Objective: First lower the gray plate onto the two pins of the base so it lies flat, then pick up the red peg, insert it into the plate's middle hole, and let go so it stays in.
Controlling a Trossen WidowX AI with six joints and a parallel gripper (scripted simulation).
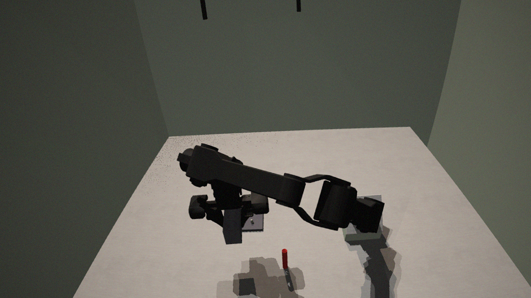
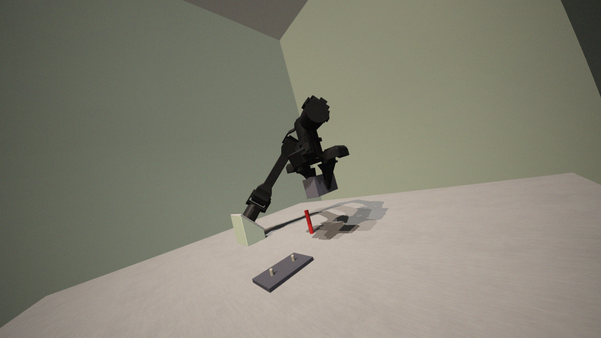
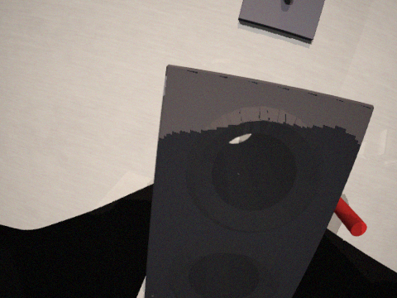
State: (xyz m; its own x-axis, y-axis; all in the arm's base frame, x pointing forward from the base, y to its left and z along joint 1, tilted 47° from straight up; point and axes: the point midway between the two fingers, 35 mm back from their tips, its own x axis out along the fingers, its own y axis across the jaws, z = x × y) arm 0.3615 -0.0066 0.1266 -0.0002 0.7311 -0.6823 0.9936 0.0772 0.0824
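My gripper tip is now 160 mm to the left of the dark base, 130 mm above it and 20 mm past it. Round my gripper tip: red peg: 130 mm behind, 100 mm below, 30 mm to the left; then gray plate: 30 mm above.
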